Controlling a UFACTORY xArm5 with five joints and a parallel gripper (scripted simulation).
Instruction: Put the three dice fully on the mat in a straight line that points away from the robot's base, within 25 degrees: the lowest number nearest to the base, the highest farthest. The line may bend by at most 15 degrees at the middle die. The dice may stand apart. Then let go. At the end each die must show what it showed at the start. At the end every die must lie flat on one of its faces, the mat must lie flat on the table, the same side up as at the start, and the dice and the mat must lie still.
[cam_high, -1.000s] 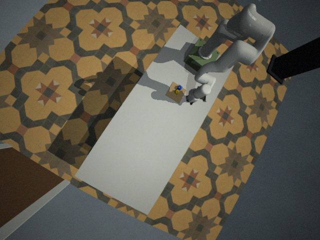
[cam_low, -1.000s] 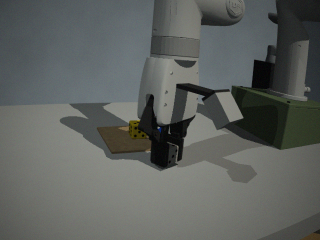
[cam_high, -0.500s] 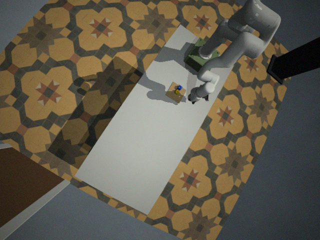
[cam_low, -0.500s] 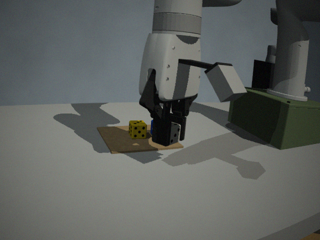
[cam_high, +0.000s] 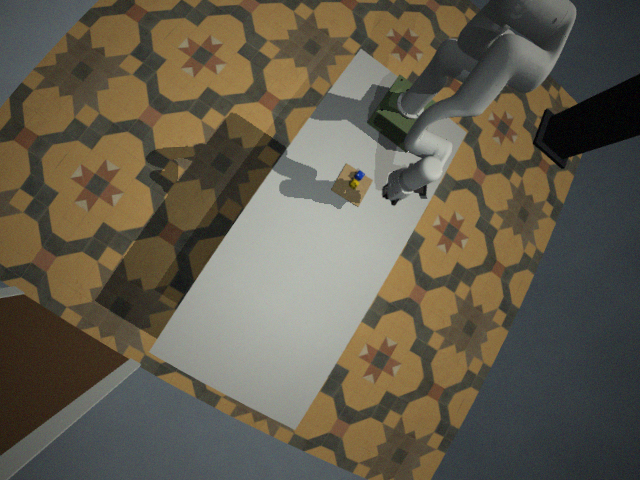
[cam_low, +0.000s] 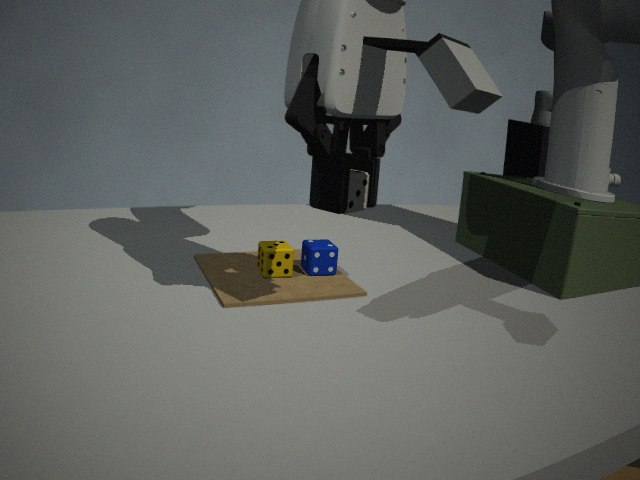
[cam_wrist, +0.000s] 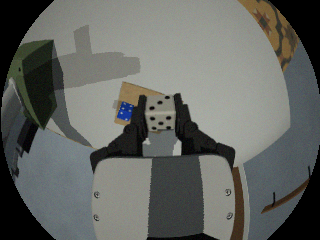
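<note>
My gripper is now 10 mm short of the yellow die, 120 mm to the left of it and 100 mm above it. Round my hand: white die (10 mm below); then blue die (40 mm behind, 120 mm to the right, 100 mm below); then tan mat (10 mm ahead, 120 mm to the right, 120 mm below).
</note>
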